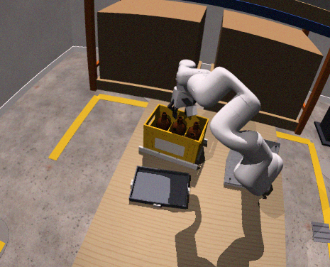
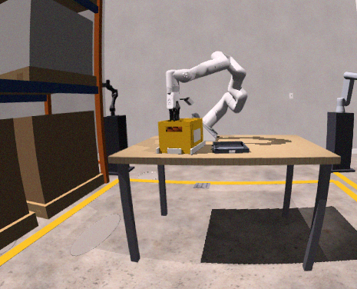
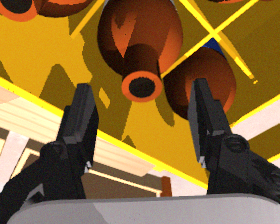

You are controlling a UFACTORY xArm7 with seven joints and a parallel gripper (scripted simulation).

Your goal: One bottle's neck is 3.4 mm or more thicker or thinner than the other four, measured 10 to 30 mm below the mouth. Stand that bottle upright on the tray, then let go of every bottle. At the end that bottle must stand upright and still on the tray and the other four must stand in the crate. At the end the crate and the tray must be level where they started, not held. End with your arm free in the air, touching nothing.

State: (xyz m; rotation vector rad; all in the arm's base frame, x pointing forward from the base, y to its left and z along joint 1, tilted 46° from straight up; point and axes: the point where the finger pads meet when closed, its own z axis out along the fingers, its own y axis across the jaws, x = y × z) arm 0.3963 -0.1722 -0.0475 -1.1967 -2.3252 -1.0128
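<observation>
My hand is 11 cm above the yellow crate, 5 cm to the right of it and 1 cm short of it. Round my hand: dark grey tray: 33 cm to the left, 18 cm below, 2 cm ahead.
</observation>
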